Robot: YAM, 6 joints.
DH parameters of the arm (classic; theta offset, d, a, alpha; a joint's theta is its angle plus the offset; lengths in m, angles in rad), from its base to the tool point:
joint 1: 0 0.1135 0.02 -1.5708
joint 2: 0 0 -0.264 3.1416
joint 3: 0.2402 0 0.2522 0
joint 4: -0.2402 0 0.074 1.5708
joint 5: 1.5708 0 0 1.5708
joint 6: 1.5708 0.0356 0 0
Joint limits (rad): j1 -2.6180..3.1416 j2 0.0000..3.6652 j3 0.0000..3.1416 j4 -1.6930..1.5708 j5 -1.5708..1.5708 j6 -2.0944..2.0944
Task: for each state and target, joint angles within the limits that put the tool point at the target. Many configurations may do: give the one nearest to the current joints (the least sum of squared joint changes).
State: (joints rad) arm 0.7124 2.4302 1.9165 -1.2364 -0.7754 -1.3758
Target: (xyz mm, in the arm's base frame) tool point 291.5 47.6 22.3
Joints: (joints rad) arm 0.0868 2.4775 1.3197 -1.4295 -0.6711 -1.3758
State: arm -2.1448 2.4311 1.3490 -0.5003 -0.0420 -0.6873
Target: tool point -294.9 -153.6 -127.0
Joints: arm -2.6180 2.7733 1.3521 -0.4343 0.4171 -0.6873
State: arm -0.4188 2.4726 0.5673 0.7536 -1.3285 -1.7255
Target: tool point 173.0 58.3 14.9
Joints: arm 0.1303 2.1352 0.2557 0.7738 -1.4477 -1.7255
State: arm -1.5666 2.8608 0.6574 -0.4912 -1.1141 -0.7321
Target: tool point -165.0 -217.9 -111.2
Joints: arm -2.3331 2.7247 1.0989 -0.3539 -1.0658 -0.7321
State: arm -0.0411 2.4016 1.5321 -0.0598 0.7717 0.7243
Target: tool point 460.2 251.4 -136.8
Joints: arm 0.5384 3.0986 2.0582 0.1443 0.6013 0.7243
